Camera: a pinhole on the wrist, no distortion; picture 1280 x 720 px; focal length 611.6 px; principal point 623.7 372.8 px. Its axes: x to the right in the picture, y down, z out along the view. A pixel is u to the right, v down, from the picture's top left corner.
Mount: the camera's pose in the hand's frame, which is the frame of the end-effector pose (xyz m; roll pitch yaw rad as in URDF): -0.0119 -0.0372 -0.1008 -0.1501 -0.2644 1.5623
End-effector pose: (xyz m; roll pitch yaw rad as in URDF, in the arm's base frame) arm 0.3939 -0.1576 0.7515 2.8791 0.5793 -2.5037
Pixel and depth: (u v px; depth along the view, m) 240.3 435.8 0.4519
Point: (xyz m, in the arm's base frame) 0.8406 -0.2562 0.5280
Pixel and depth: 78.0 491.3 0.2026
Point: 0.6409 -0.2766 0.7080
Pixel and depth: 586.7 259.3 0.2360
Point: 0.5097 -0.1675 0.6266
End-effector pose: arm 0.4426 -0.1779 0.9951 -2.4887 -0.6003 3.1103
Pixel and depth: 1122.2 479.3 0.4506
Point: 0.3115 -0.2623 0.5335
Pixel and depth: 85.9 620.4 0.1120
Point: 0.5669 -0.2922 1.0498
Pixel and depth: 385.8 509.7 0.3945
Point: 0.5605 -0.5416 0.9001
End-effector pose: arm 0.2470 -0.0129 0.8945 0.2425 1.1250 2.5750
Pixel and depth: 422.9 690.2 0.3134
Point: 0.3845 0.1826 1.1342
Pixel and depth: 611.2 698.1 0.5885
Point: 0.2751 0.2998 1.4185
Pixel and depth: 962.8 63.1 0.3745
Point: -0.0440 0.2018 0.9334
